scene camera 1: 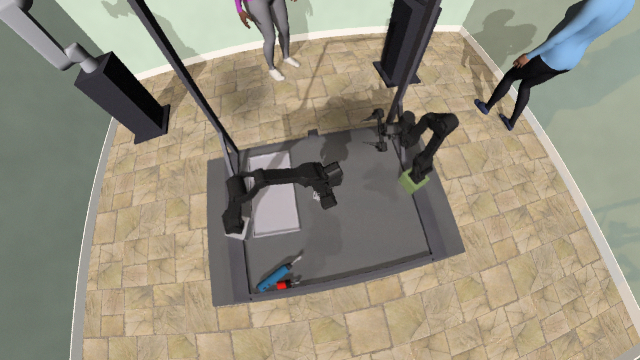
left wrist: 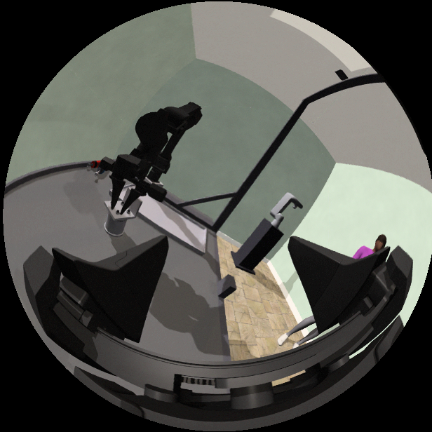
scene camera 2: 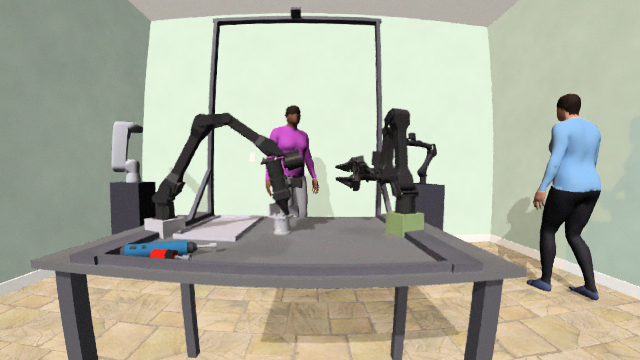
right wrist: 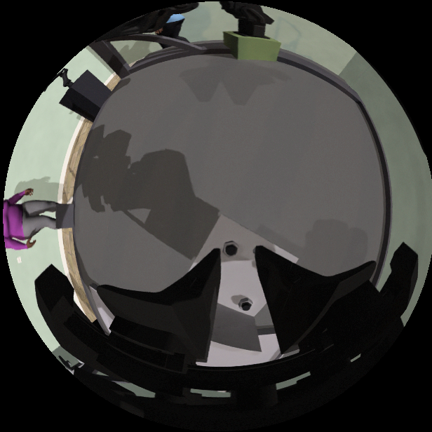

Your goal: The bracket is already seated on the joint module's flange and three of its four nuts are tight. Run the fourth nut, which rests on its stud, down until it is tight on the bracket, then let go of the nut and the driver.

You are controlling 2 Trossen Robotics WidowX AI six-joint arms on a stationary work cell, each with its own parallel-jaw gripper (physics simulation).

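Places are measured from the left arm's base along level axes (x ahead, y left, z up), in metres.
Where they show: left gripper, fingertip midpoint: (scene camera 1: 361, 131) (scene camera 2: 335, 172); right gripper, fingertip midpoint: (scene camera 1: 327, 190) (scene camera 2: 287, 214); left arm's base, origin of the base link: (scene camera 1: 416, 176) (scene camera 2: 404, 212); right arm's base, origin of the base link: (scene camera 1: 236, 226) (scene camera 2: 165, 218).
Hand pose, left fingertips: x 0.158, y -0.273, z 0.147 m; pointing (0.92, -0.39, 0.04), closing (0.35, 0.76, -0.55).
Each offset is from my left fingertips to the centre of the thing. Level surfaces: height alone.
The joint module @(0.260 m ahead, 0.093 m left, 0.188 m down) (scene camera 2: 281, 226) stands upright on the grey table, with the light grey bracket (right wrist: 238, 282) on top of it. My right gripper (right wrist: 237, 251) points down just over the bracket, its fingers a narrow gap apart. A dark nut (right wrist: 230, 248) sits on the bracket at the fingertips, in the gap, and touches neither finger. A second nut (right wrist: 245, 303) lies nearer the wrist. The gripper also shows in scene camera 1 (scene camera 1: 327, 201). My left gripper (scene camera 2: 347, 175) is wide open and empty, held high at the far right. The blue driver @(0.612 m ahead, 0.295 m left, 0.204 m down) (scene camera 1: 277, 275) lies at the table's front left.
A red-tipped tool @(0.600 m ahead, 0.353 m left, 0.208 m down) (scene camera 1: 283, 284) lies beside the driver. A white mat @(0.221 m down) (scene camera 1: 272, 193) lies left of the module. The left arm stands on a green block (scene camera 1: 413, 181). Frame posts rise at the table's back. A person in purple (scene camera 2: 291, 161) stands behind the table.
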